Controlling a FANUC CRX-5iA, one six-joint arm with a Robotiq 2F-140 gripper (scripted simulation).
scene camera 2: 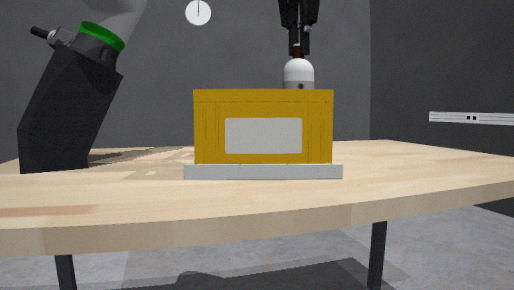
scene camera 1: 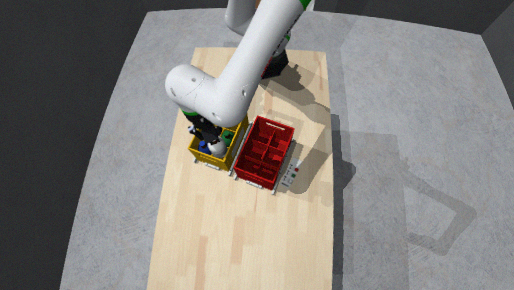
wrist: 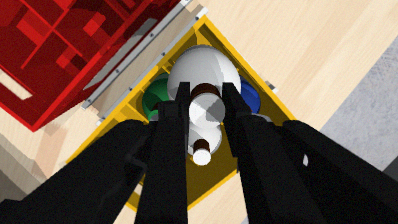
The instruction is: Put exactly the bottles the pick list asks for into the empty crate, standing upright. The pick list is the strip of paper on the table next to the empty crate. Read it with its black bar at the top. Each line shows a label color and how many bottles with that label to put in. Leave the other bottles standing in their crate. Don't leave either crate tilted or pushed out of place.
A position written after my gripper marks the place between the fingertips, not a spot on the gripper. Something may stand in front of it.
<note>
I see my gripper (wrist: 205, 98), a red crate (wrist: 52, 65), a yellow crate (scene camera 1: 223, 163), a green bottle (wrist: 157, 91) and a white bottle (scene camera 2: 298, 73).
The yellow crate also shows in the wrist view (wrist: 203, 31). Scene camera 2 does not show the red crate, which is hidden by the yellow crate. Scene camera 2 does not show the green bottle, which is hidden by the yellow crate.
</note>
